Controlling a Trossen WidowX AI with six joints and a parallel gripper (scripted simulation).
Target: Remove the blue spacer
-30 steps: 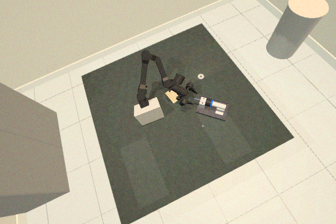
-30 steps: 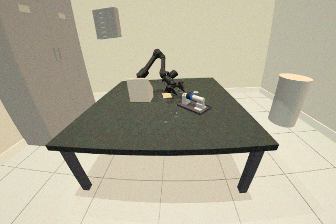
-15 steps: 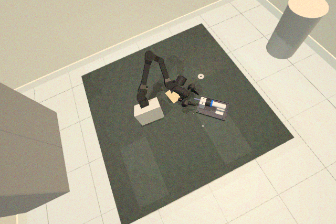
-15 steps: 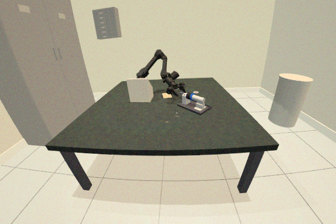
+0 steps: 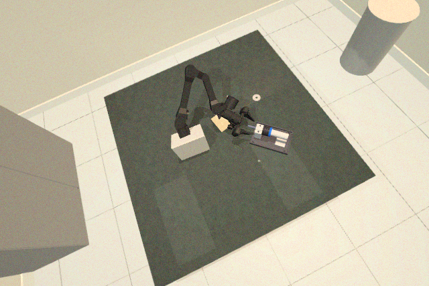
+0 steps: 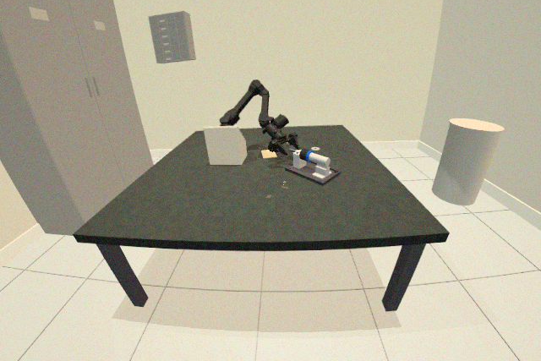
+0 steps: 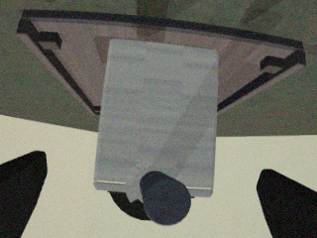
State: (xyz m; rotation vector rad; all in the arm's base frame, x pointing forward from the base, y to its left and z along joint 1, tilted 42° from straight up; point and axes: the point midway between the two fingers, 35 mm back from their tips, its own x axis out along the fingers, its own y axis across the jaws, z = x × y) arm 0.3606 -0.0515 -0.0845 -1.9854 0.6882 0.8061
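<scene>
My gripper tip is now 40 mm to the left of the shaft, 40 mm short of it and 10 mm below it. The rest, counted from my gripper tip: tiny loose part: 180 mm to the right, 70 mm below, 50 mm behind; dark spacer: 60 mm ahead, 50 mm to the right, 10 mm above; blue spacer: 80 mm to the right, 80 mm ahead, 10 mm above.
</scene>
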